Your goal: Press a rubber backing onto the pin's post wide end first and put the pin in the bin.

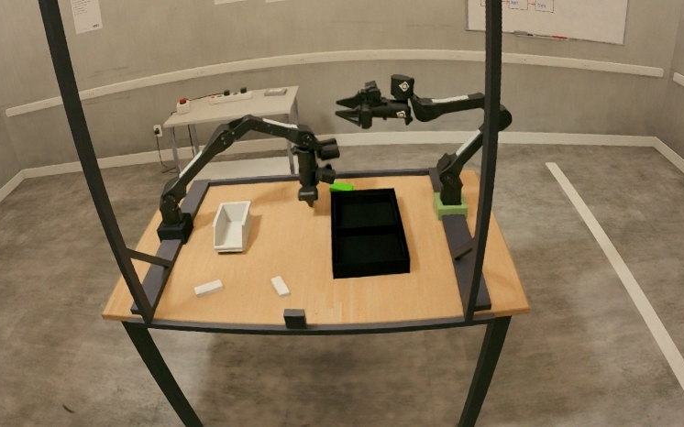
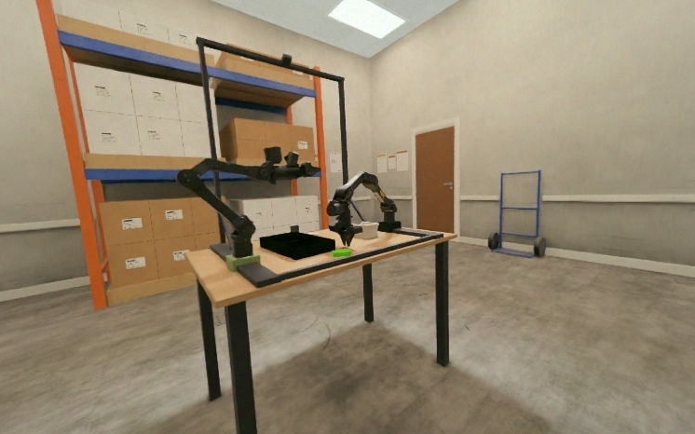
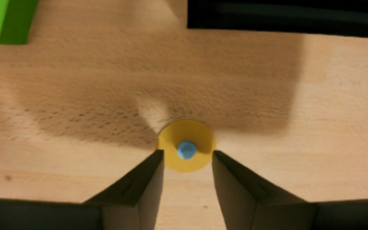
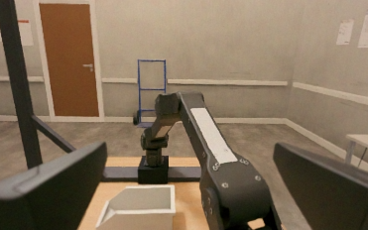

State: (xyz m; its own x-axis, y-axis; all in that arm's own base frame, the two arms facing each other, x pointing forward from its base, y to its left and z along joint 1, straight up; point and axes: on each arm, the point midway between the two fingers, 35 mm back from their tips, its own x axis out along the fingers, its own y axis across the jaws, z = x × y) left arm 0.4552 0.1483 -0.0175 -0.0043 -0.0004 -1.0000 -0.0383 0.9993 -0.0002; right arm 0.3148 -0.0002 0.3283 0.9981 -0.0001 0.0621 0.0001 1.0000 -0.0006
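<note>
Right now the round pin is 4 cm below my left hand. From my left hand the other things lie so: white bin 25 cm to the left, 14 cm behind; black tray 19 cm behind, 16 cm to the right, 2 cm below.
</note>
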